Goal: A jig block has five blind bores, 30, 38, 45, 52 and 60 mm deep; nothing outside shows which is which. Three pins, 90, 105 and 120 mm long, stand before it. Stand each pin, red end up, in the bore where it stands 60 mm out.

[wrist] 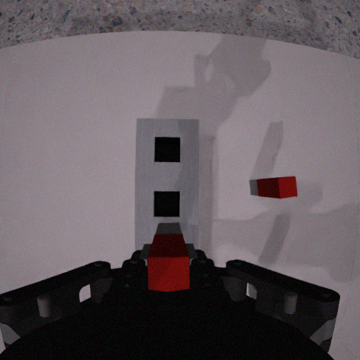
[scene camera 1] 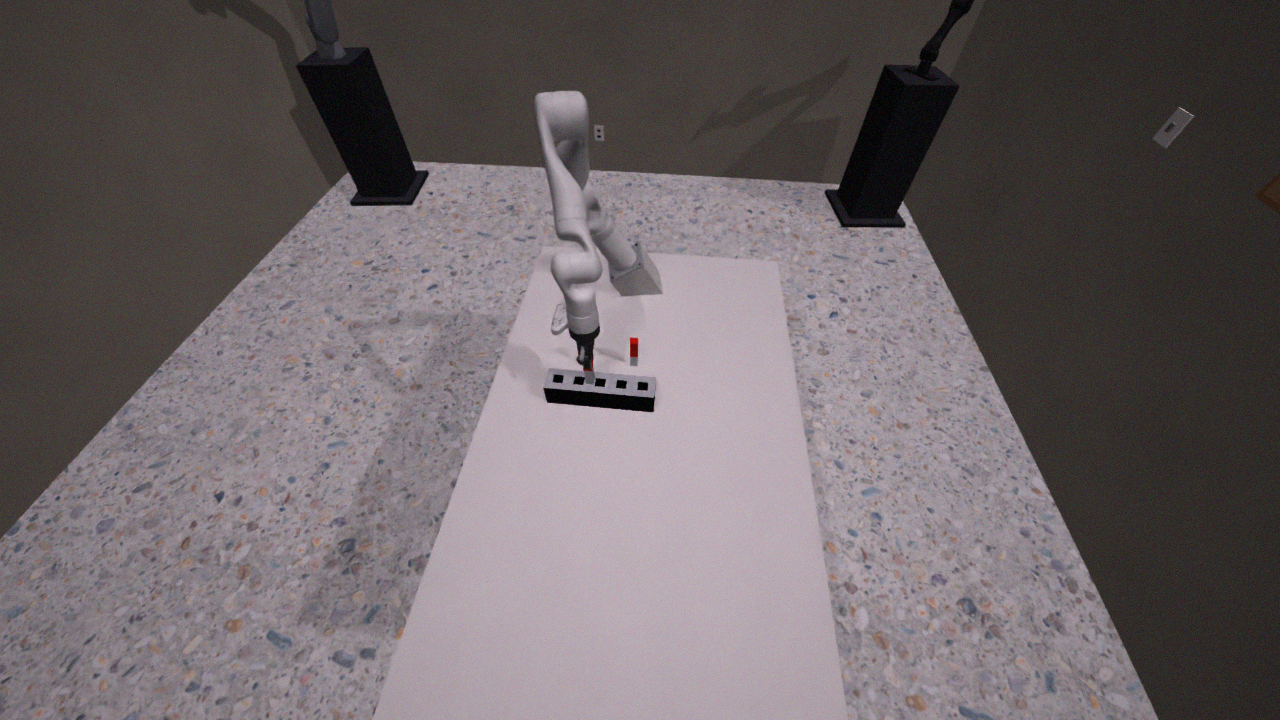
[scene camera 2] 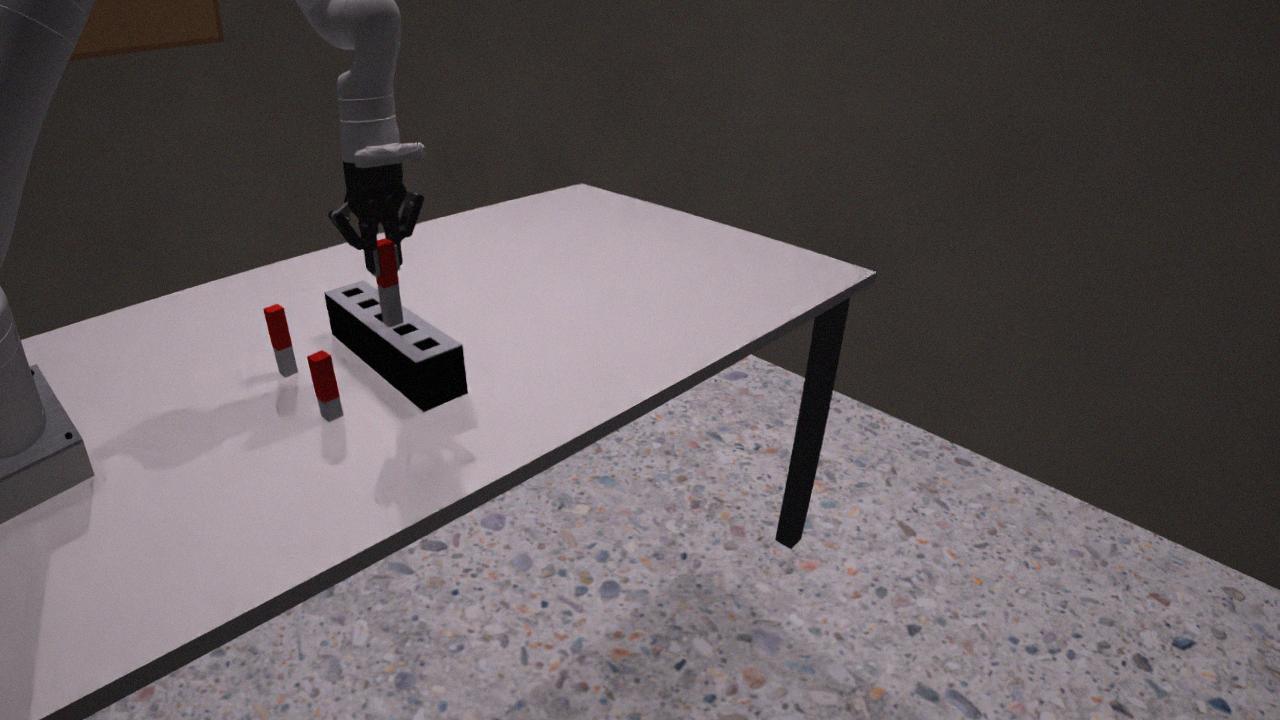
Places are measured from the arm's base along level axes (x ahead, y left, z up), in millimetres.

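Pixels of known places: gripper, fingertip midpoint: (scene camera 1: 588, 363) (scene camera 2: 385, 272); arm's base, origin of the base link: (scene camera 1: 624, 261) (scene camera 2: 3, 424).
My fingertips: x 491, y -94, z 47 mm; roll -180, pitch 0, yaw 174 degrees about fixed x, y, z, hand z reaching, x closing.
Ahead of a thing's pixels: the offset from my fingertips to its top centre. Level surfaces: height alone.
My gripper (scene camera 1: 587, 356) (scene camera 2: 384, 259) (wrist: 168, 256) is shut on a pin @[0 mm ahead, 2 mm right, 45 mm up] (scene camera 1: 589, 377) (scene camera 2: 390, 306) (wrist: 169, 274), red end up and roughly upright; it looks the longest. Its grey lower end is at or just above the top of the jig block @[6 mm ahead, 27 mm left, 76 mm down] (scene camera 1: 599, 401) (scene camera 2: 375, 358) (wrist: 145, 175), between the middle bore and the one to its left in scene camera 1. Contact cannot be told. No pin shows in a bore. One pin @[137 mm back, 36 mm right, 61 mm down] (scene camera 2: 322, 377) (wrist: 285, 187) with a short grey part stands before the block, hidden by my gripper in scene camera 1. Another pin @[122 mm back, 123 mm left, 46 mm down] (scene camera 1: 633, 347) (scene camera 2: 277, 329) shows more grey.
The white table @[151 mm down] (scene camera 1: 644, 537) (scene camera 2: 626, 268) (wrist: 75, 125) carries the block, the loose pins and the arm's base (scene camera 1: 637, 277) (scene camera 2: 44, 447). The loose pins stand between the base and the block. Two black pedestals (scene camera 1: 366, 125) (scene camera 1: 895, 143) stand on the floor behind.
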